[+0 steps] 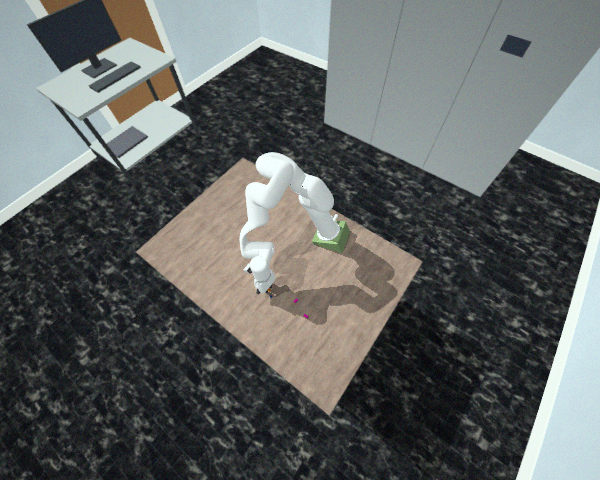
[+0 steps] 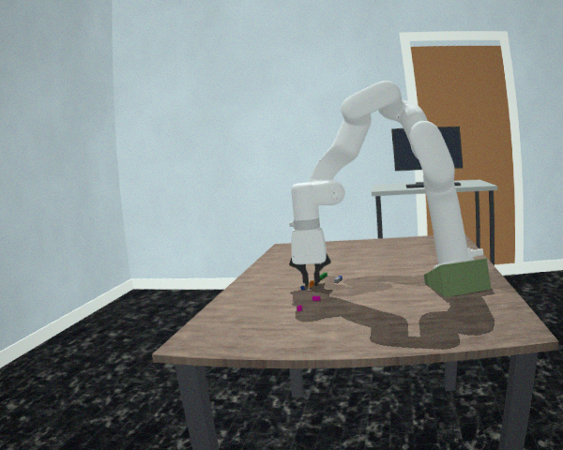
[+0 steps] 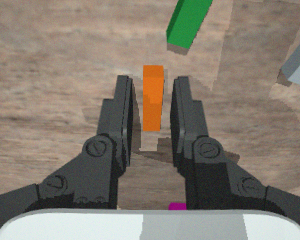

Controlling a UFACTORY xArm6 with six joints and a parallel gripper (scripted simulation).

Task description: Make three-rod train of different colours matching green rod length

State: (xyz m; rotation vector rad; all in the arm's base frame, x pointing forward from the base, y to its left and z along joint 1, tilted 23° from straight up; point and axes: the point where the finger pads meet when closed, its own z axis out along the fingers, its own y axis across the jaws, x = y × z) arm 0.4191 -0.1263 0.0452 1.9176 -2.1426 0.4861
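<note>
The orange rod is 20 mm below my hand. Also, from my hand: green rod: 70 mm to the right, 30 mm behind, 20 mm below; grey rod: 80 mm behind, 20 mm to the right, 20 mm below.
</note>
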